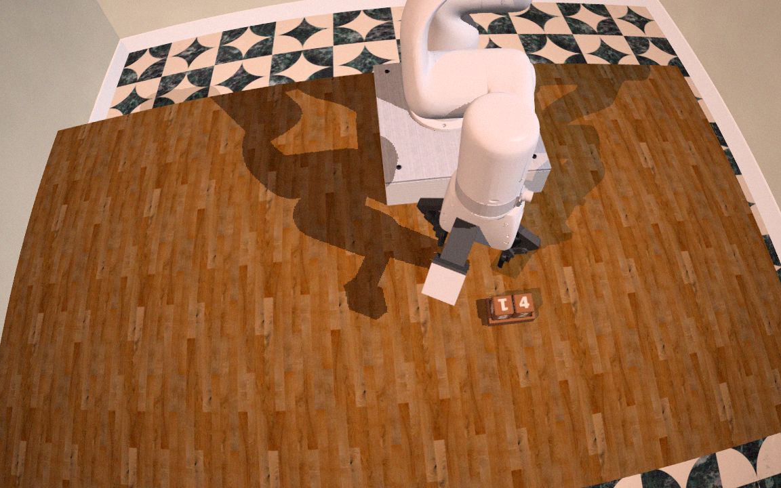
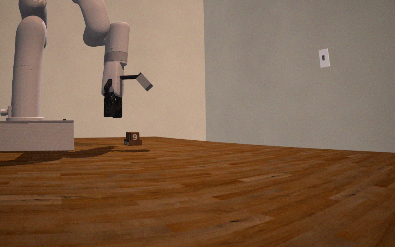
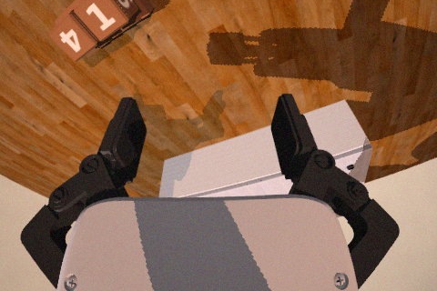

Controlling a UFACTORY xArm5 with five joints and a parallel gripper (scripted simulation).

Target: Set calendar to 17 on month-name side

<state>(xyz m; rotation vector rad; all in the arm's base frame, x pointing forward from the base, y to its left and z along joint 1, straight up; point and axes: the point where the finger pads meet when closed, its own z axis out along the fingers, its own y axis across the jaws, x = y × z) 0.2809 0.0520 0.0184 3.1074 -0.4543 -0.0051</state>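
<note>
The brown tray lies 9 cm below my hand, 7 cm to the left of it and 6 cm ahead of it.
</note>
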